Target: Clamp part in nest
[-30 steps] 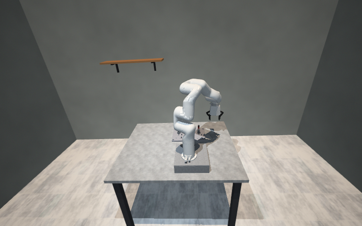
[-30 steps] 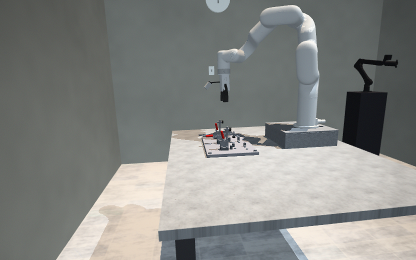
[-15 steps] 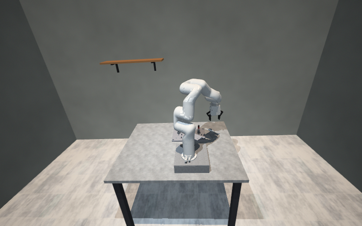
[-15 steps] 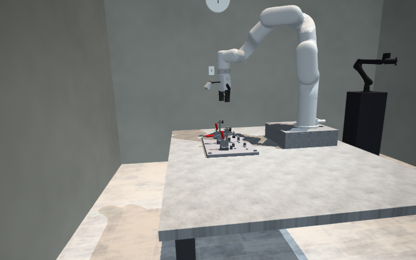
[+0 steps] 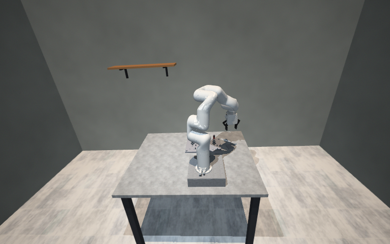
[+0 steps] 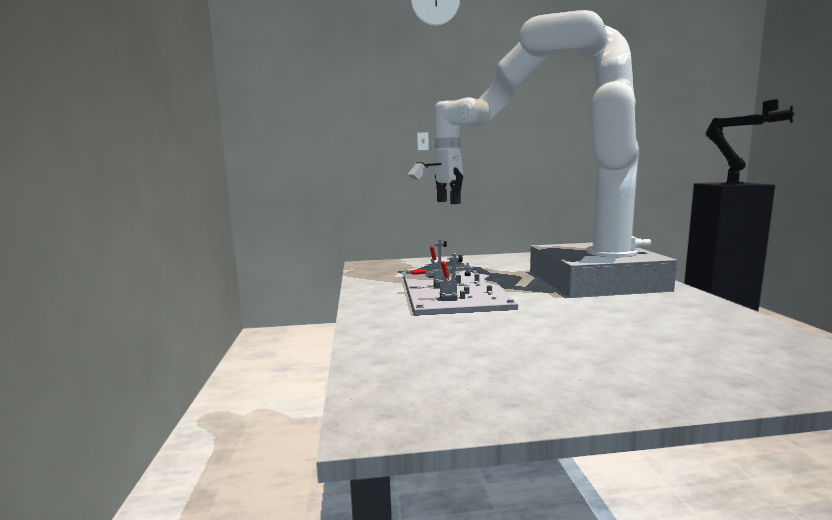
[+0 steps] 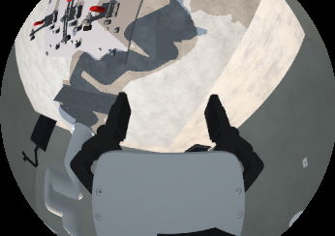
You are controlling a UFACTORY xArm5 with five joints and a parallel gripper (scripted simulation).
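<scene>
My gripper is now 210 mm above the grey block part. The rest, counted from my hand: grey fixture plate: 270 mm to the left, 210 mm below.
</scene>
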